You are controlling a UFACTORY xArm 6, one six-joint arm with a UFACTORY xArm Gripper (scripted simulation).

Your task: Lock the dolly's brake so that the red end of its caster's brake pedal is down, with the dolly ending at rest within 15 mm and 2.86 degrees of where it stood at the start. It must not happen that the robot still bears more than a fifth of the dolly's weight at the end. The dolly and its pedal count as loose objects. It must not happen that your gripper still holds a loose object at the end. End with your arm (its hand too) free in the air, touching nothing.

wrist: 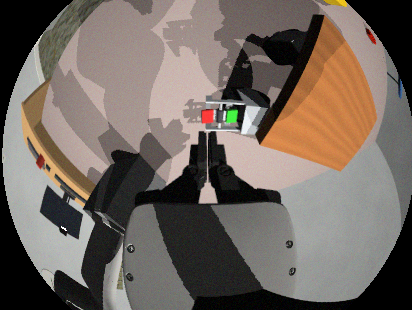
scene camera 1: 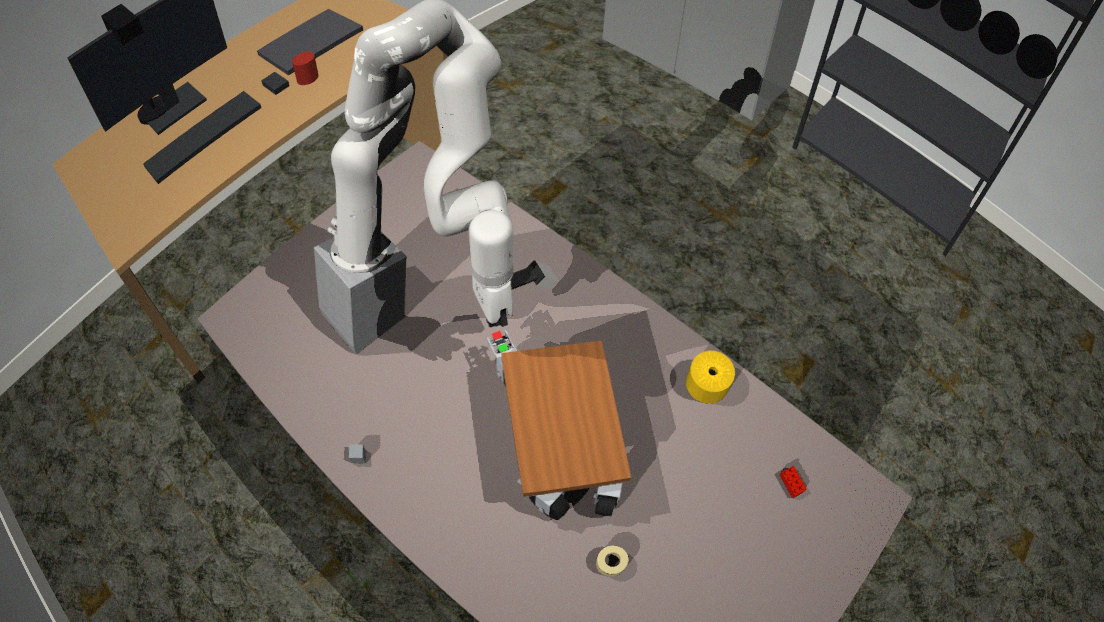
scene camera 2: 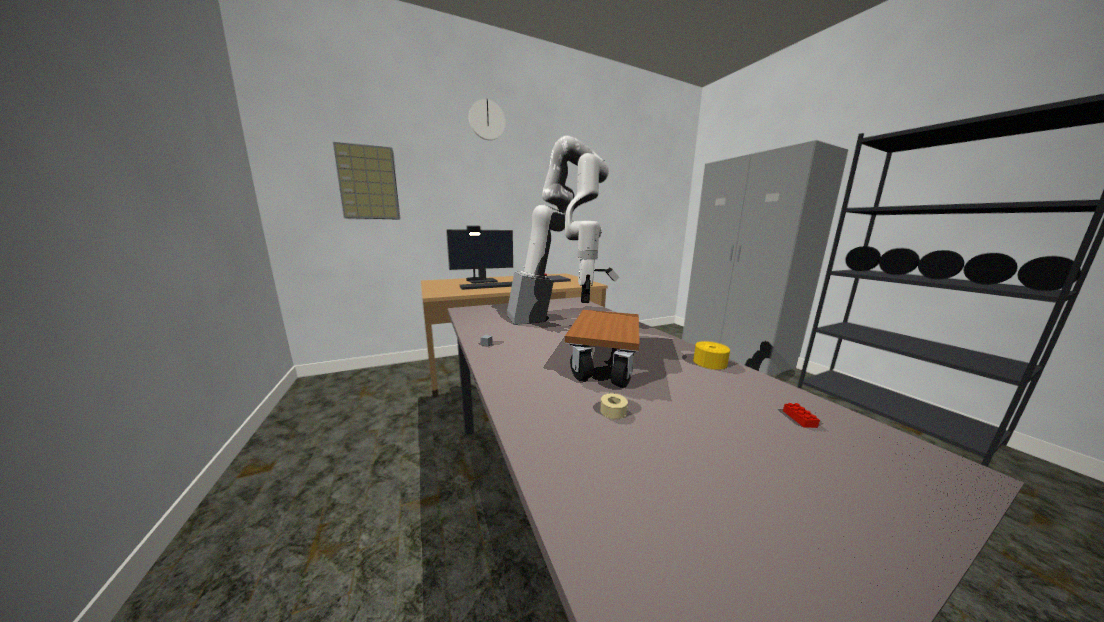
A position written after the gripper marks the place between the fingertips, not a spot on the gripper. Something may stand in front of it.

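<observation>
The gripper (wrist: 207, 142) is in sight, and so is a yellow spool (scene camera 1: 702, 386) (scene camera 2: 711, 355), which both scene camera 1 and scene camera 2 show.
</observation>
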